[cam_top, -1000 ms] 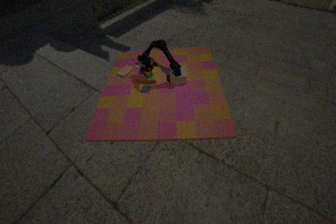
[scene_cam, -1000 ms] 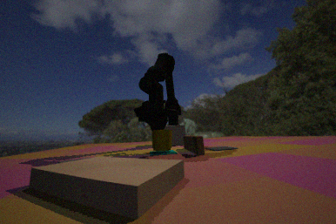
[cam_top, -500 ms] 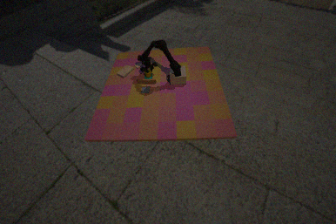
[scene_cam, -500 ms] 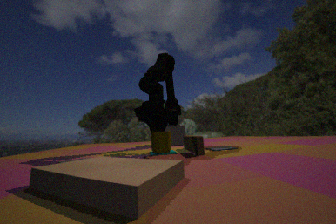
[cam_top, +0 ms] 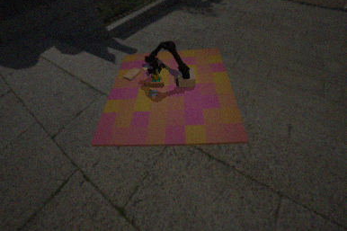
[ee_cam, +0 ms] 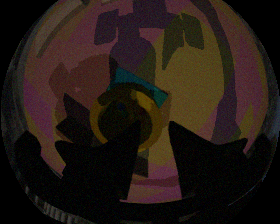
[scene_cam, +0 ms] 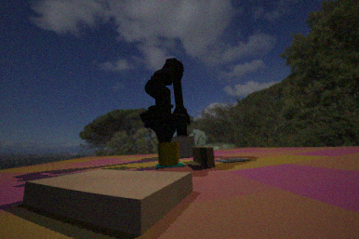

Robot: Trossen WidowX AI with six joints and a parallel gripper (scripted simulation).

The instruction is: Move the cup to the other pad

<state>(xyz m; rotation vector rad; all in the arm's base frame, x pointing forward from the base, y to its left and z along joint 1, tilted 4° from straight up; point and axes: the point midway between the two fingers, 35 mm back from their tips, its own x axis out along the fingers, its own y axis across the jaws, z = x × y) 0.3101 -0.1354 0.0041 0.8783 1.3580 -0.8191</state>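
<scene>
My gripper tip is now 20 mm short of the yellow cup, 10 mm to the right of it and 20 mm above it. From my gripper tip the other things lie so: teal pad: 30 mm ahead, 10 mm to the left, 70 mm below.
</scene>
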